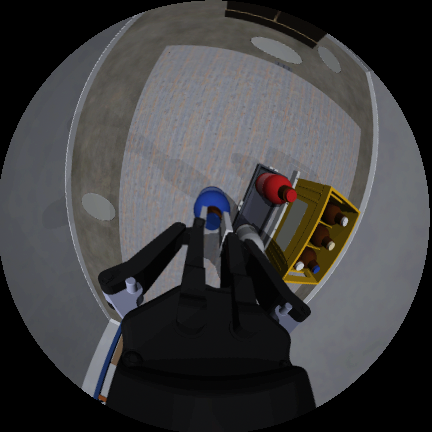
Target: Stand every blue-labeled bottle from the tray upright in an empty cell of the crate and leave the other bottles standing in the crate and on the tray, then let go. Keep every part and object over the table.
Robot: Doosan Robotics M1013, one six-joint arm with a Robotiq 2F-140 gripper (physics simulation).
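Note:
My gripper is shut on the neck of a blue-labeled bottle with a blue cap. It holds the bottle to the left of the grey tray. A red-labeled bottle stands on the tray, and a white-labeled bottle is at the tray's near end, partly hidden by my right finger linkage. The yellow crate is right of the tray. It holds several brown bottles: two with pale caps, one with a white cap, and one with a blue cap. The crate's near-left cells are hidden behind its wall.
The table extends ahead and left of the tray. The crate's tall side wall stands close beside the tray. A dark shelf-like object is on the floor far beyond the table. Pale round discs lie outside the table's edge.

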